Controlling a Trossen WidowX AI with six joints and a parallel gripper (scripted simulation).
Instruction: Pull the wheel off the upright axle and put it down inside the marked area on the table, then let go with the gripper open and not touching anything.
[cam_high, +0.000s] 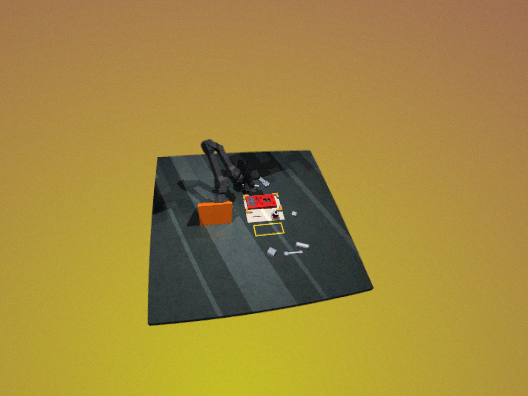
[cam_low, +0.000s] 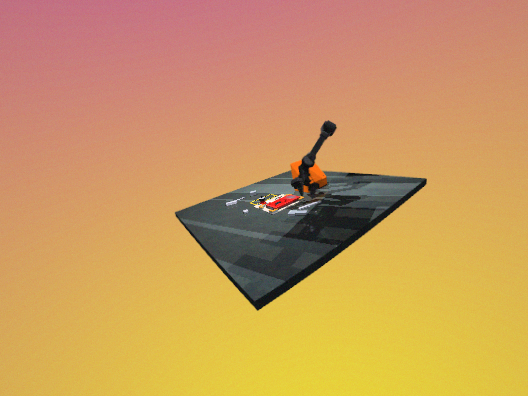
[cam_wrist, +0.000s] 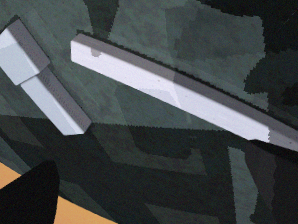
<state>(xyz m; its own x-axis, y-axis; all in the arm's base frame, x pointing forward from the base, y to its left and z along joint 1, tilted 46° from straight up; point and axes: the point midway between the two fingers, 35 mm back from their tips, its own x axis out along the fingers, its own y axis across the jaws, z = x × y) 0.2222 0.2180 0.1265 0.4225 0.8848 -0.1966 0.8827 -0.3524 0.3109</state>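
Right now the wheel is 13 cm ahead of my gripper tip, 30 cm to the right of it and 1 cm below it.
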